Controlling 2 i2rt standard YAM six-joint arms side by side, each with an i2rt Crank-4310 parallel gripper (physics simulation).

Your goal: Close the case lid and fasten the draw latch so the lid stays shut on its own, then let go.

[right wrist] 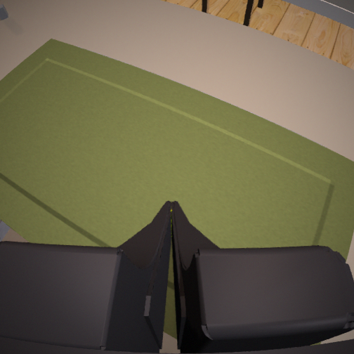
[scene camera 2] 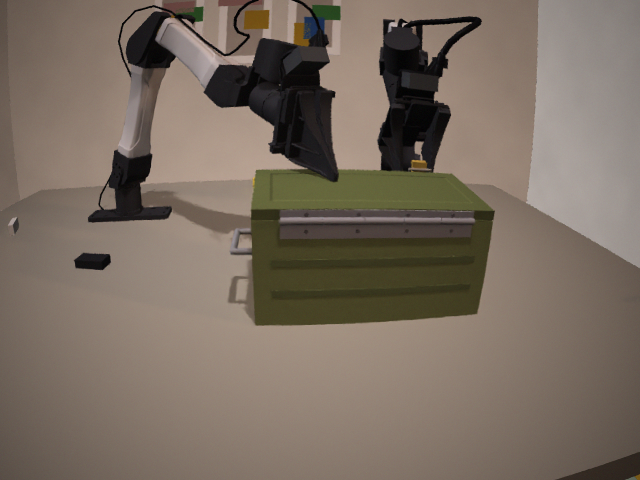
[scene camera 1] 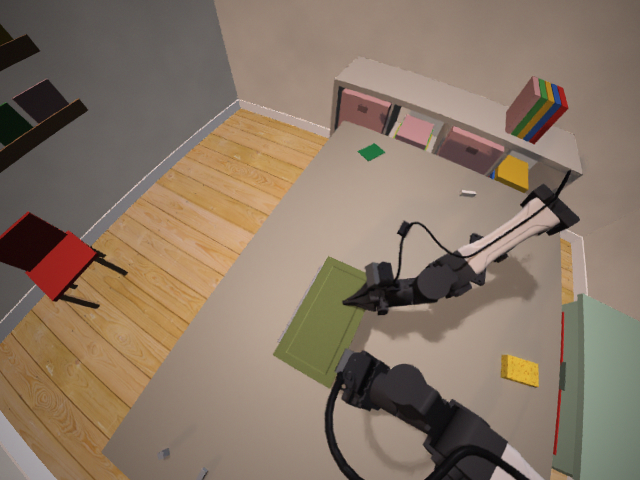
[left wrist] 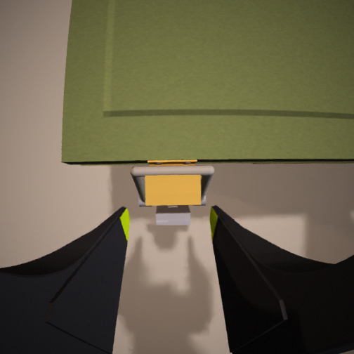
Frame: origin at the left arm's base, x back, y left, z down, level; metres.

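Seen in the pictures: right gripper, fingertip midpoint: (scene camera 2: 336, 177) (scene camera 1: 342, 302); right arm's base, origin of the base link: (scene camera 2: 129, 216).
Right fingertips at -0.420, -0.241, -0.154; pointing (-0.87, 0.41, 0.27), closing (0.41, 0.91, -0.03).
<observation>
Pixels of each thing's middle, then the offset from my right fingertips to it, as dx, dy, dz. "spot": a spot on its surface instead.
- green case's lid, body centre: (scene camera 2: 369, 190) (scene camera 1: 329, 316) -0.016, +0.039, +0.013
- case body, body centre: (scene camera 2: 355, 232) (scene camera 1: 333, 316) -0.007, +0.025, +0.070
- draw latch, surface spot: (scene camera 2: 418, 164) spot: +0.053, +0.132, -0.010
- grey handle, body centre: (scene camera 2: 235, 240) -0.005, -0.125, +0.076
- yellow sponge, body centre: (scene camera 1: 519, 370) +0.581, -0.046, +0.140
- white piece, body centre: (scene camera 2: 13, 226) (scene camera 1: 467, 193) +0.338, -0.666, +0.142
- green square, surface spot: (scene camera 1: 371, 151) spot: -0.110, -0.727, +0.152
- black block, body centre: (scene camera 2: 92, 261) (scene camera 1: 404, 229) +0.121, -0.378, +0.147
The green case's lid (scene camera 1: 310, 330) (scene camera 2: 372, 188) (left wrist: 210, 60) (right wrist: 125, 135) lies flat on the case body (scene camera 2: 361, 276), hinge side toward scene camera 2. The draw latch (scene camera 2: 418, 164) (left wrist: 173, 189) sticks out from the opposite side: a yellow plate, a grey wire loop with its bar near the lid edge, and a small grey block. Whether it is hooked, I cannot tell. My left gripper (scene camera 2: 409, 165) (left wrist: 169, 210) is open at the latch, fingertips on either side of its outer end. My right gripper (scene camera 1: 345, 302) (scene camera 2: 334, 178) (right wrist: 171, 205) is shut and empty, tips down at the lid top.
A grey handle (scene camera 2: 235, 241) sticks out from the case's side. A yellow sponge (scene camera 1: 519, 370), a white piece (scene camera 1: 467, 193), a green square (scene camera 1: 371, 151) and a black block (scene camera 2: 92, 260) lie on the table. A shelf unit (scene camera 1: 439, 93) stands behind it.
</observation>
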